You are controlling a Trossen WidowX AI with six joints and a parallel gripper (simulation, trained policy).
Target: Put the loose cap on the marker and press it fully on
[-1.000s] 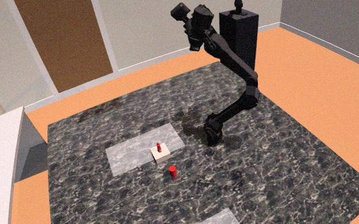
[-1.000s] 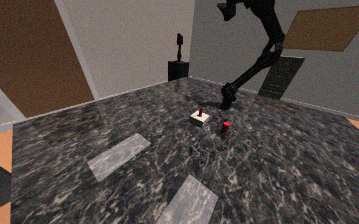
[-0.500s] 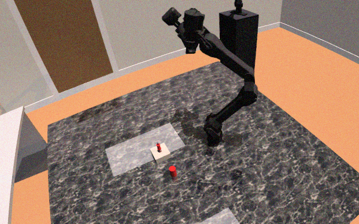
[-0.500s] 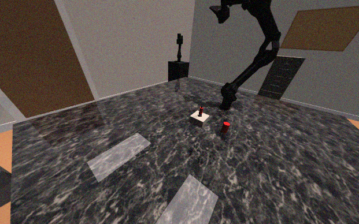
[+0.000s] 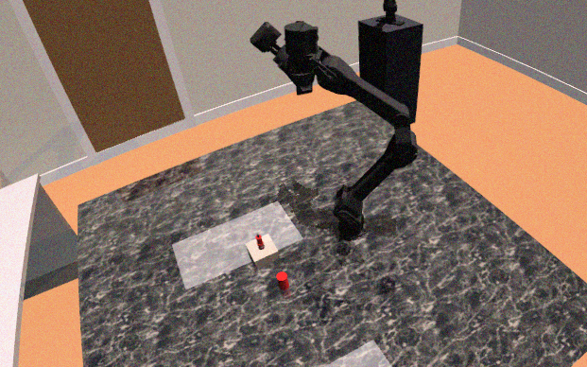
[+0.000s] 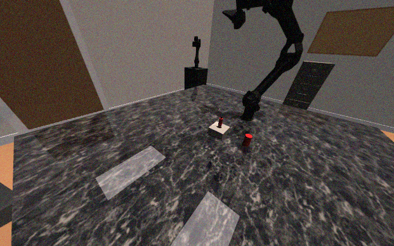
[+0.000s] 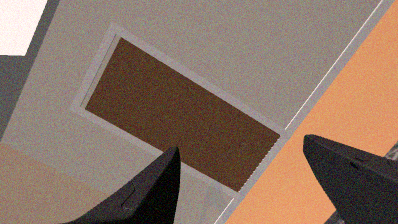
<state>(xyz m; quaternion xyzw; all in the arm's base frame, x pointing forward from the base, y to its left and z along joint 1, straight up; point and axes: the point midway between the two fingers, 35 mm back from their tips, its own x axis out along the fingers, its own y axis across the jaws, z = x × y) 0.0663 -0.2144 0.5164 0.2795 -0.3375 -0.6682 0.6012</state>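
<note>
Right now my gripper tip is 49 cm above the red cap, 32 cm to the right of it and 20 cm short of it. Round my gripper tip: pale holder block: 50 cm below, 21 cm ahead, 19 cm to the left; then red marker: 45 cm below, 21 cm ahead, 19 cm to the left.
</note>
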